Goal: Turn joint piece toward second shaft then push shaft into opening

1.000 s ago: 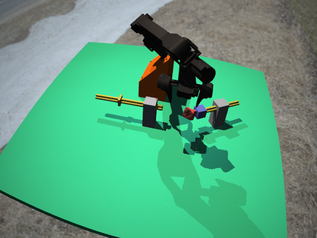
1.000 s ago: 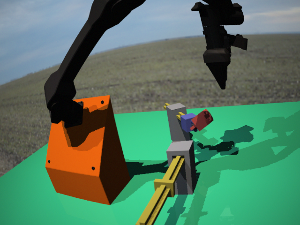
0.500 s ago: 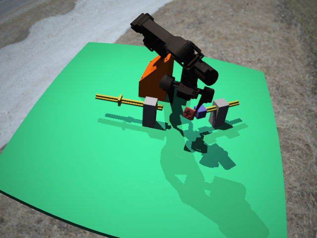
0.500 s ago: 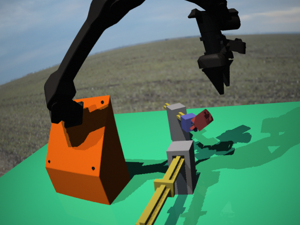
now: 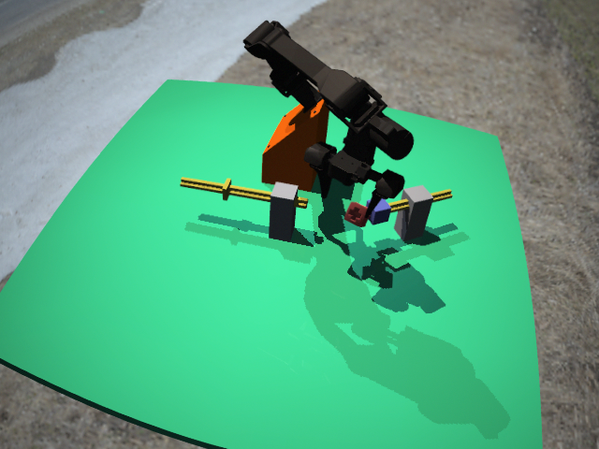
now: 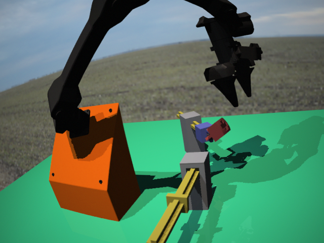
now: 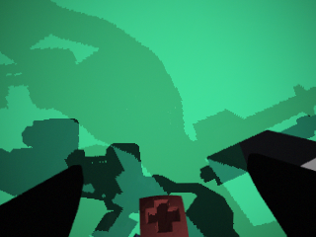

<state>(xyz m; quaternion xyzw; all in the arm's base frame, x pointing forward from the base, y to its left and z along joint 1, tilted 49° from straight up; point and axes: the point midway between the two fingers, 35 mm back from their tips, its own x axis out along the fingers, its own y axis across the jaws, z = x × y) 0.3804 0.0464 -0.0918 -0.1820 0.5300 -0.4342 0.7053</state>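
Now: the red joint piece 8 cm behind my gripper tip, 3 cm to the left of it and 8 cm below it.
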